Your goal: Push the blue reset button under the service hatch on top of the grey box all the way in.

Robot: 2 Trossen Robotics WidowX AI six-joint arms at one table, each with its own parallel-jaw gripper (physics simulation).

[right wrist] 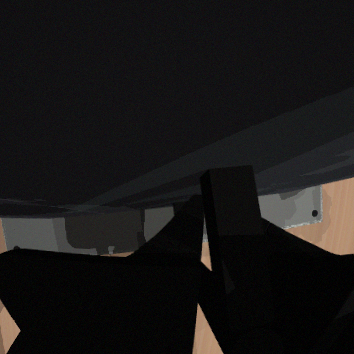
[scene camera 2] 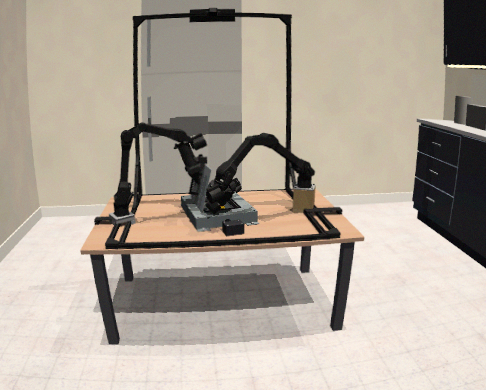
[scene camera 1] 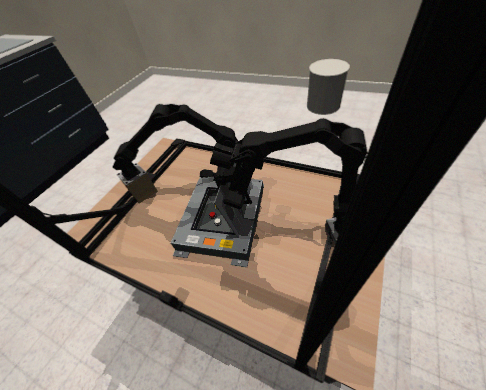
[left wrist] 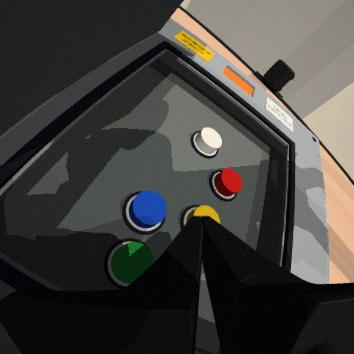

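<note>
The grey box [scene camera 1: 181,241] [scene camera 2: 227,219] [left wrist: 311,200] stands on the table. Its hatch [scene camera 2: 203,186] [left wrist: 75,60] [right wrist: 175,90] is tilted up, baring a recess. The blue button [left wrist: 150,207] stands proud of its ring there; in scene camera 1 it is hidden. My left gripper [left wrist: 199,223] is shut and empty, its tips over the near part of the yellow button [left wrist: 203,212], to the right of and a little below the blue one in the left wrist view. My right gripper [right wrist: 206,203] is shut on the hatch handle [right wrist: 232,195], a black block on the raised hatch.
In the left wrist view, a green button [left wrist: 131,262] lies below the blue one, partly behind the left fingers. Red [left wrist: 231,181] and white [left wrist: 211,137] buttons stand at the upper right. The recess has a raised rim. A small black block [scene camera 2: 233,227] stands beside the box.
</note>
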